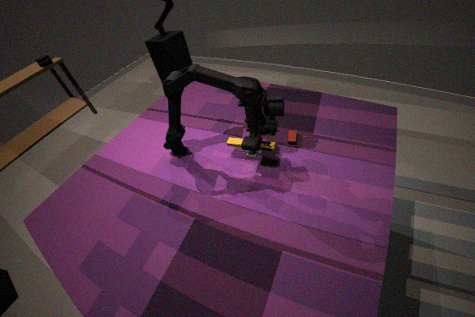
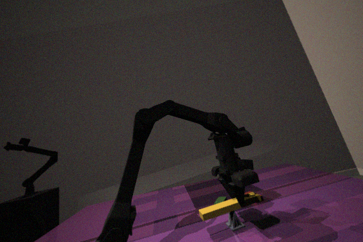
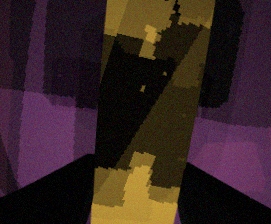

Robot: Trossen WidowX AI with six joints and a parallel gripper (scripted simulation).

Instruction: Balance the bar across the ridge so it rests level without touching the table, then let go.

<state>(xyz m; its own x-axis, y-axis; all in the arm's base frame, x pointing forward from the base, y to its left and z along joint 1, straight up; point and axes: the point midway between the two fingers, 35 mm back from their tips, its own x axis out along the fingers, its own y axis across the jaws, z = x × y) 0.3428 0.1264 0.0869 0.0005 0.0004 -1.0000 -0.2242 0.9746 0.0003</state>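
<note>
The yellow bar is 30 mm behind my gripper tip and 10 mm to the right of it. From my gripper tip the other things lie so: red block: 130 mm to the left, 100 mm ahead, 40 mm below; then green block: 140 mm to the left, 40 mm below, 30 mm behind.
</note>
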